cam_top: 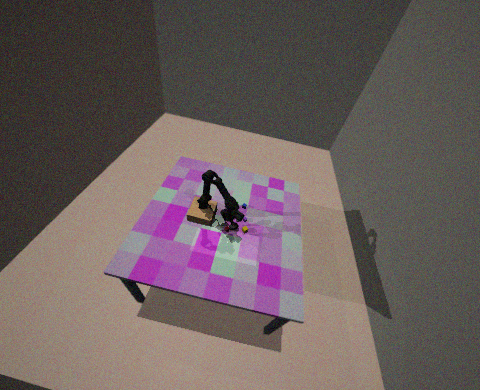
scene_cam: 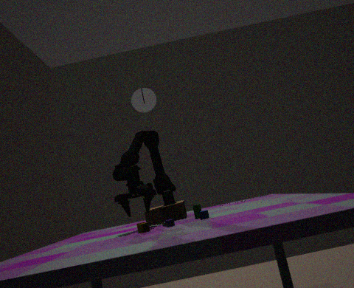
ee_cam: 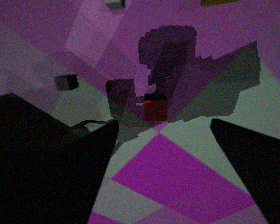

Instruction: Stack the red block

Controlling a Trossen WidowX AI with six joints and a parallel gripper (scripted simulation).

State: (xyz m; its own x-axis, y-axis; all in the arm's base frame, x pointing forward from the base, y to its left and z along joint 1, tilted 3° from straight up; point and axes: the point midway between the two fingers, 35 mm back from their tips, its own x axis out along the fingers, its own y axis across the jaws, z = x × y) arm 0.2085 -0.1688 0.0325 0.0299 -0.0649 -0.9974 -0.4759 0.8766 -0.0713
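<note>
My gripper tip is now 5 cm above the red block. Round my gripper tip: blue block (15 cm ahead, 25 cm to the left, 5 cm below); then yellow block (14 cm ahead, 1 cm to the left, 5 cm below).
</note>
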